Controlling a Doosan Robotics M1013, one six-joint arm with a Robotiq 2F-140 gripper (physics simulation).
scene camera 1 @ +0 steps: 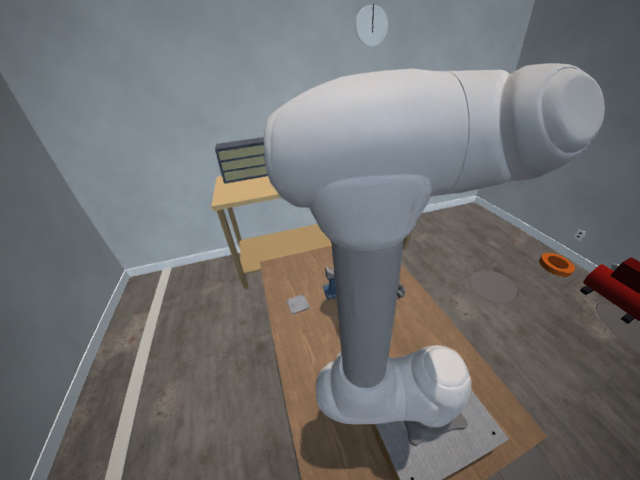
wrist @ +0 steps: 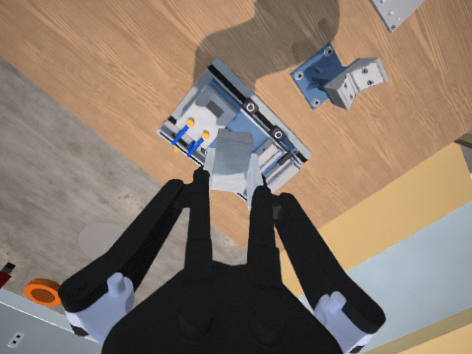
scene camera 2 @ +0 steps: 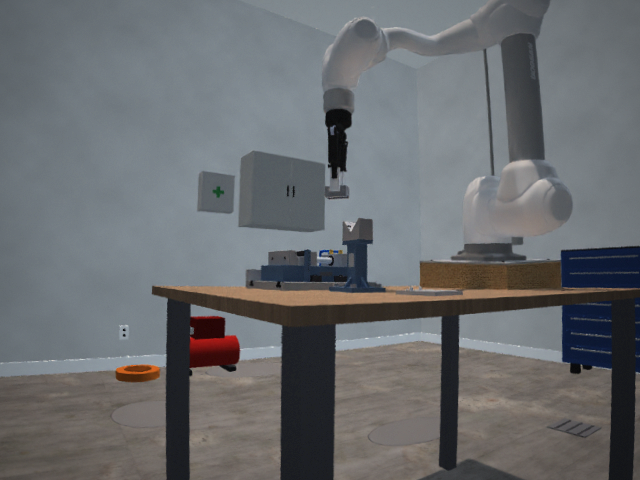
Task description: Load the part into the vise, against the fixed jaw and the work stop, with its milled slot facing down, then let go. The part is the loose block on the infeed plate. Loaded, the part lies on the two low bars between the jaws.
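Places are measured from the arm's base along level axes (x left, y back, z up), in metres.
Where they show: gripper, fingertip midpoint: (wrist: 231, 162) (scene camera 2: 336, 192); arm's base, origin of the base link: (scene camera 2: 487, 260).
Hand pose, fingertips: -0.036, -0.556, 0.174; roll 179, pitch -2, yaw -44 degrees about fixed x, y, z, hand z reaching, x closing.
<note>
Each offset is from my fingertips to the top centre of the thing, as dx, dy, dz. "*": to the spot under its first point. Level surfaces: height alone.
My gripper (scene camera 2: 334, 181) (wrist: 231, 162) is shut on the part, a grey block @[+0.001, +0.001, +0.016] (scene camera 2: 338, 193) (wrist: 235, 150), and points down with it. The part hangs well above the table, apart from everything below. Its milled slot cannot be made out. The vise @[-0.016, -0.064, -0.166] (scene camera 2: 289, 272) (wrist: 245, 124) has a blue body on a grey base; in the wrist view the part covers some of its middle, so the two low bars and work stop cannot be made out clearly. In scene camera 1 the arm hides the gripper and part.
A blue stand with a grey V-block @[* +0.217, -0.046, -0.250] (scene camera 1: 329, 290) (scene camera 2: 357, 230) (wrist: 370, 74) rises beside the vise. A flat grey plate @[+0.382, -0.003, -0.257] (scene camera 1: 298, 304) (scene camera 2: 429, 291) (wrist: 397, 11) lies on the wooden table @[dz -0.266] (scene camera 1: 310, 351) (scene camera 2: 232, 298) (wrist: 120, 75). Blue levers with yellow knobs @[* -0.051, +0.044, -0.155] (wrist: 190, 122) stand at the vise.
</note>
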